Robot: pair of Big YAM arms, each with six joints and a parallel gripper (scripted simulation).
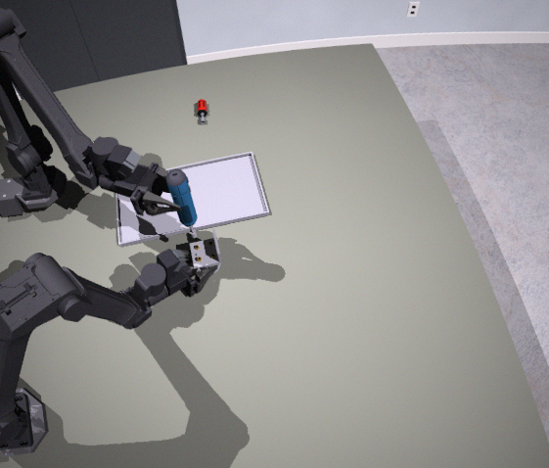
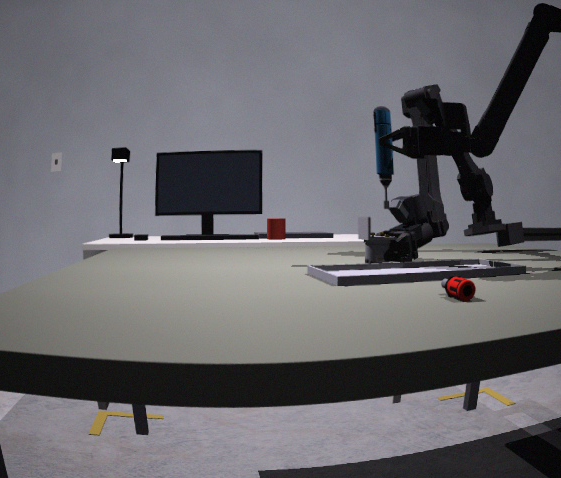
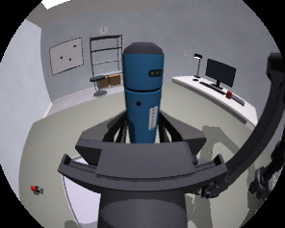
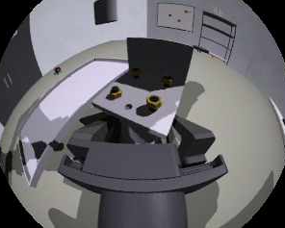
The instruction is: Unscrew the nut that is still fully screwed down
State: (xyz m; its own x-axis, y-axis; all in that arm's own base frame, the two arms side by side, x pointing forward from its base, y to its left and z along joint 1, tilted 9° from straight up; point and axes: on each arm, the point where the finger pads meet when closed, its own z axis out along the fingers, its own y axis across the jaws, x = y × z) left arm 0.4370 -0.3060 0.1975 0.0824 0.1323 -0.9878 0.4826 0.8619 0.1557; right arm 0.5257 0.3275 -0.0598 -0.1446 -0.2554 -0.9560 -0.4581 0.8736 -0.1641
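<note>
Now: right hand 5 cm below the bracket. From my right hand the other things lie so: socket tip: 2 cm behind, 2 cm to the left, 12 cm above; then short red-handled tool: 1 cm ahead, 54 cm to the left, 1 cm below; then shallow white tray: 5 cm behind, 21 cm to the left, 2 cm below.
</note>
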